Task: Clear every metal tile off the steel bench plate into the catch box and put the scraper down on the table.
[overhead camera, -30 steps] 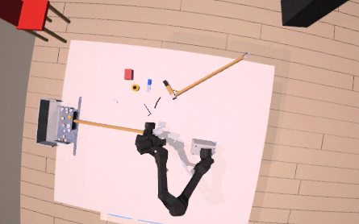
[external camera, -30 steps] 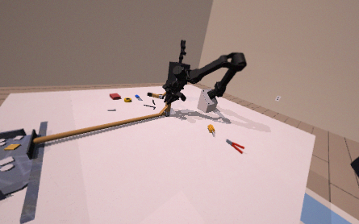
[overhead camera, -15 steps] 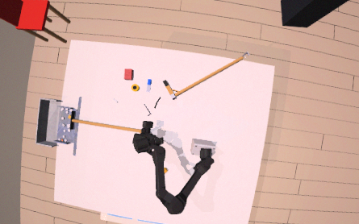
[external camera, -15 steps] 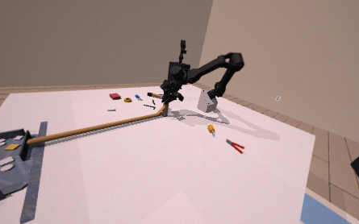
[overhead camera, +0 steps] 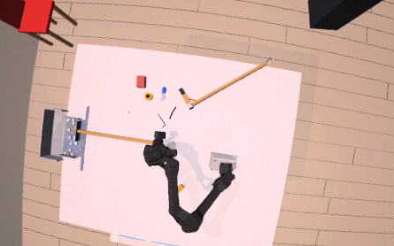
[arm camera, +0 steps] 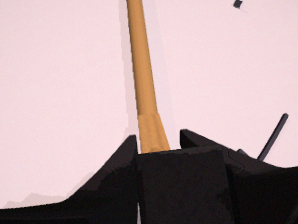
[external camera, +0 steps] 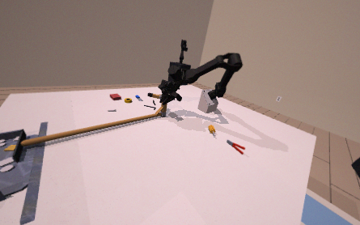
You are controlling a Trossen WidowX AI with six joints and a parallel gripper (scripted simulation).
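Right now my gripper tip is 130 mm to the left of the hex key, 90 mm above it and 40 mm past it. The rest, counted from my gripper tip: yellow ring (300 mm to the right, 80 mm below, 60 mm ahead); blue-white piece (320 mm to the right, 90 mm below, 40 mm behind); yellow tool (300 mm to the left, 140 mm behind, 80 mm below).
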